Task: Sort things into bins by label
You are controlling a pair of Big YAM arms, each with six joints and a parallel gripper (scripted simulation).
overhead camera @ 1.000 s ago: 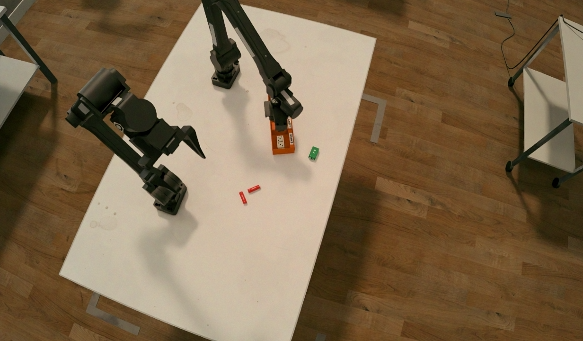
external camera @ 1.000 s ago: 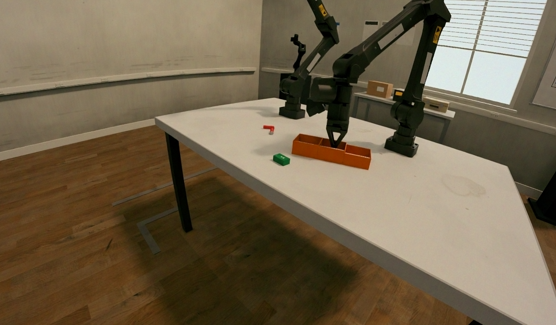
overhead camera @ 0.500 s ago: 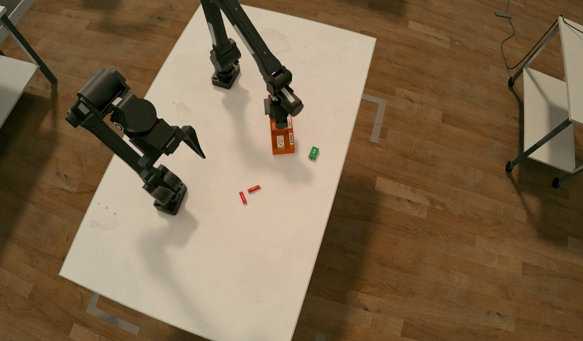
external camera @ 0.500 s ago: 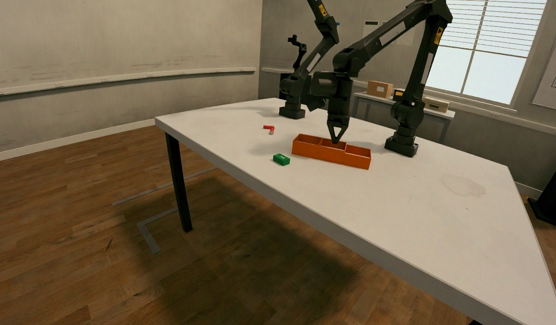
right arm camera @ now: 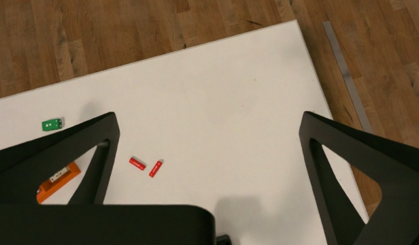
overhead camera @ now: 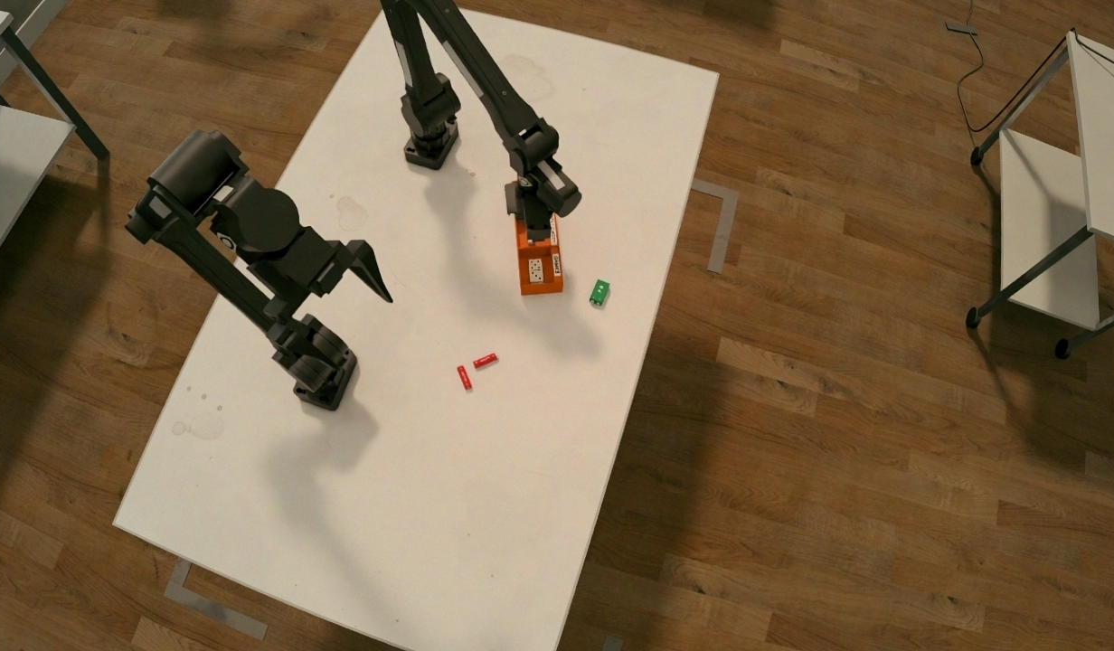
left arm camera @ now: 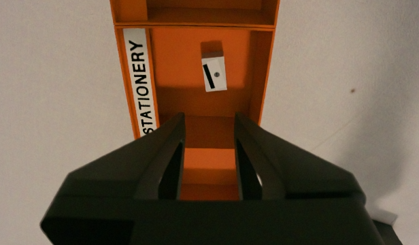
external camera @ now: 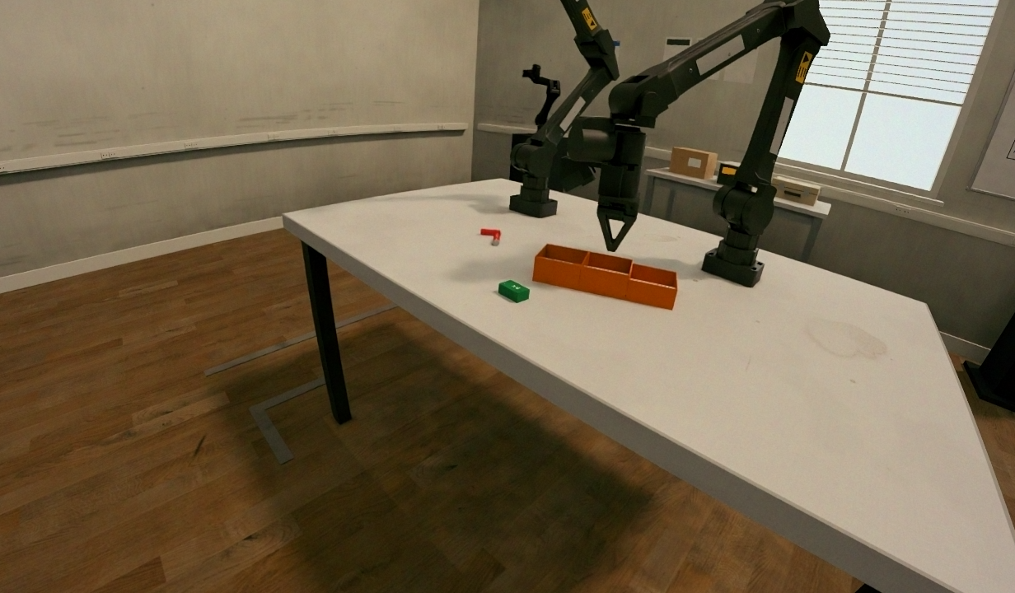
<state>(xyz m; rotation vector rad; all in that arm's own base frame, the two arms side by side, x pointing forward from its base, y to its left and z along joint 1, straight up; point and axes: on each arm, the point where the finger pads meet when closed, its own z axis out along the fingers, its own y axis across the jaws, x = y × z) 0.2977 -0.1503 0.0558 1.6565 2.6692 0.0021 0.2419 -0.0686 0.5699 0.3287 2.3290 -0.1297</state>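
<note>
My left hand is 6 cm above the orange three-compartment bin and 1 cm short of it. The rest, counted from my left hand: white sharpener-like block (6 cm below).
</note>
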